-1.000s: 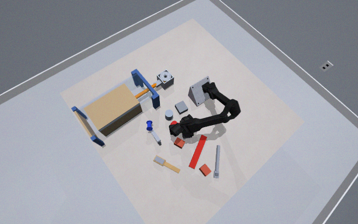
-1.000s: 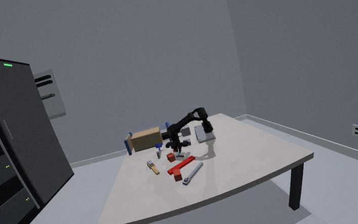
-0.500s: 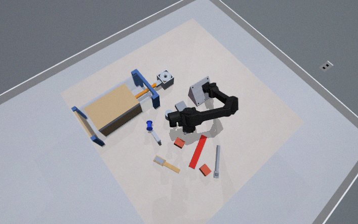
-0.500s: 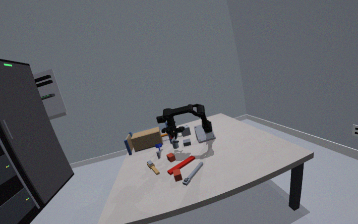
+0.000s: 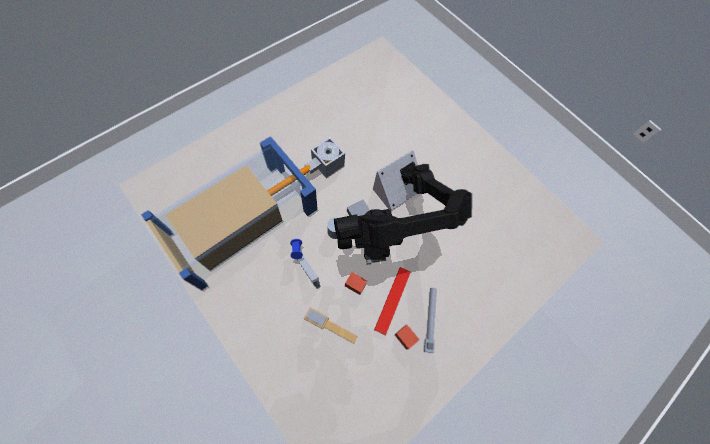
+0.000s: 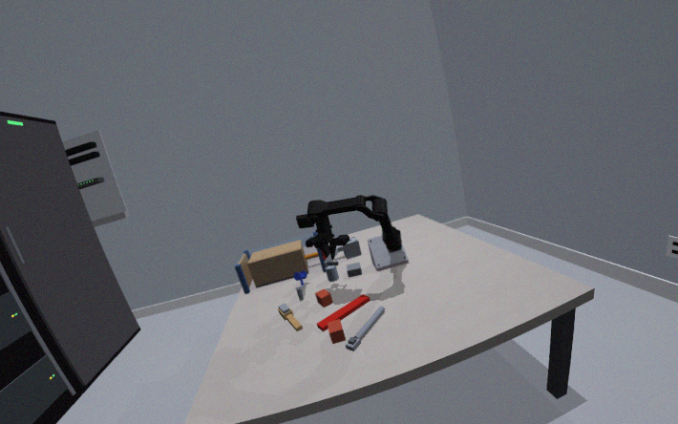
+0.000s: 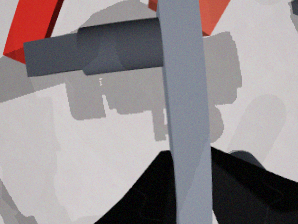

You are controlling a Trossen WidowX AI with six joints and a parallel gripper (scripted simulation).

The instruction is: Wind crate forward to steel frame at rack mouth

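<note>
Right now my gripper tip is 10 mm short of the red knob, 60 mm to the left of it and 10 mm below it. The rest, counted from my gripper tip: red bar 170 mm to the left, 150 mm below; then grey block 90 mm behind, 140 mm to the right, 140 mm below; then red-knobbed handle 20 mm to the right, 10 mm above.
</note>
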